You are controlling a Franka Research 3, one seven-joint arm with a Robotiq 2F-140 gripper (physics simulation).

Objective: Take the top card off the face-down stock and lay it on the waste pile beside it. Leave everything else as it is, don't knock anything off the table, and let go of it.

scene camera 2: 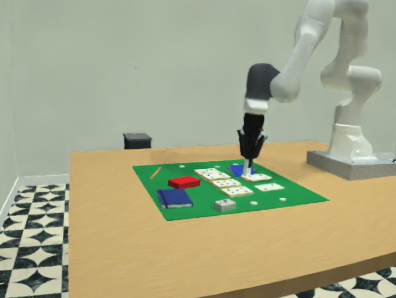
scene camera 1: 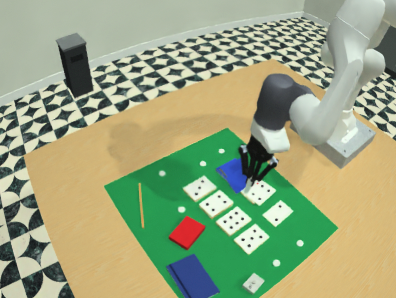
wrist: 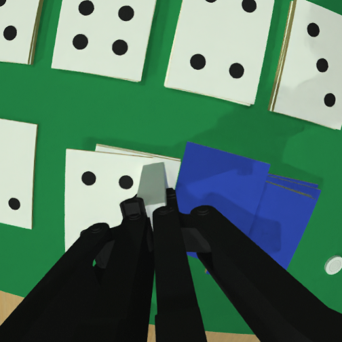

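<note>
The face-down stock is a group of blue cards, spread out, with their edges offset from each other. Beside it, the white face-up waste pile shows black dots; its cards are offset, with a lower white one sticking out towards the blue cards. My gripper is shut and empty. Its pale fingertips are over the side of the waste pile nearest the stock. Whether they touch it I cannot tell. The fingers hide part of both piles in the wrist view.
A row of dotted card piles lies alongside, and a two-dot card is nearby. A red box, blue notebook, grey block, thin stick and several white discs lie on the green mat.
</note>
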